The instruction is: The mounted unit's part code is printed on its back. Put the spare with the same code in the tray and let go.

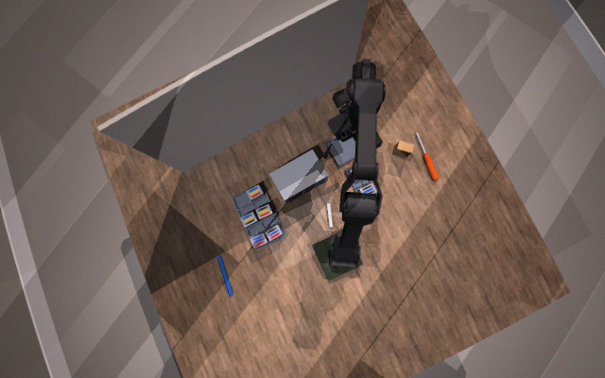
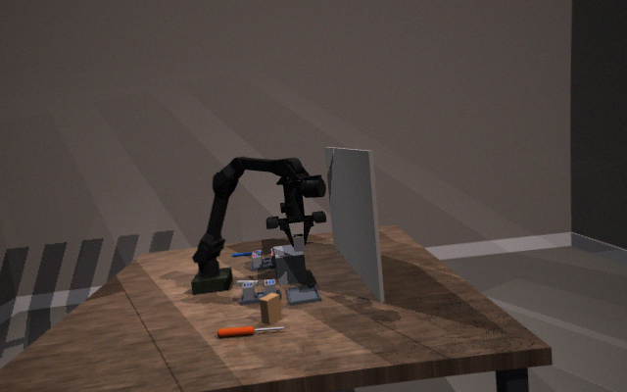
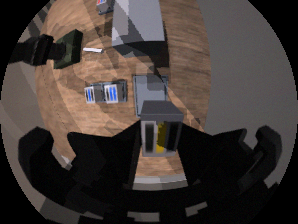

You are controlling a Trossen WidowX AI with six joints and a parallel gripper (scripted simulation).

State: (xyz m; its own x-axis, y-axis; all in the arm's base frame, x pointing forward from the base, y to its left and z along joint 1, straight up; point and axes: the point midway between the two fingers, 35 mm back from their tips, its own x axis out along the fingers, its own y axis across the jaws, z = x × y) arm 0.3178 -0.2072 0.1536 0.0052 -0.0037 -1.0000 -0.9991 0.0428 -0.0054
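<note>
The grey tray is 16 cm below my gripper tip. The rest, counted from my gripper tip: grey mounted unit: 22 cm to the left, 11 cm below, 3 cm behind; tan block: 15 cm to the right, 13 cm below, 11 cm behind; upright grey board: 21 cm to the left, 21 cm ahead, 6 cm above.
</note>
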